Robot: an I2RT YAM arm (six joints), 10 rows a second.
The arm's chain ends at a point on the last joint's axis. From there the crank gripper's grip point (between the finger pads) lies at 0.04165 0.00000 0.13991 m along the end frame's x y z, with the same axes.
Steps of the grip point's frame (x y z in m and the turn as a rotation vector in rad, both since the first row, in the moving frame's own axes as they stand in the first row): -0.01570 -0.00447 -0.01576 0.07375 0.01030 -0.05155; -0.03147 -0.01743 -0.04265 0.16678 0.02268 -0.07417; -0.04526 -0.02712 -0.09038 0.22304 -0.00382 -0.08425; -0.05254 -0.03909 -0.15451 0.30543 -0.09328 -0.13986; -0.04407 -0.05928 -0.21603 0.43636 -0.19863 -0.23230; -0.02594 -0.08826 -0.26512 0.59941 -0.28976 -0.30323; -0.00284 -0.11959 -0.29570 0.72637 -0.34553 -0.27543; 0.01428 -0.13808 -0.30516 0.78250 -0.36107 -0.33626; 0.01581 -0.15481 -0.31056 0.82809 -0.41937 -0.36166; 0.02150 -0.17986 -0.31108 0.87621 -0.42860 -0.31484
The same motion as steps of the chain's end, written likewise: -0.01682 0.00800 -0.01486 0.07375 0.01030 -0.05155; -0.03364 0.00888 -0.03948 0.16678 0.02268 -0.07417; -0.04327 0.00726 -0.08668 0.22304 -0.00382 -0.08425; -0.03621 0.00817 -0.15037 0.30543 -0.09328 -0.13986; -0.00875 0.00676 -0.20615 0.43636 -0.19863 -0.23230; 0.02674 -0.00257 -0.24287 0.59941 -0.28976 -0.30323; 0.05689 -0.02098 -0.26190 0.72637 -0.34553 -0.27543; 0.07974 -0.03390 -0.26469 0.78250 -0.36107 -0.33626; 0.09040 -0.04760 -0.26409 0.82809 -0.41937 -0.36166; 0.09456 -0.06818 -0.25978 0.87621 -0.42860 -0.31484
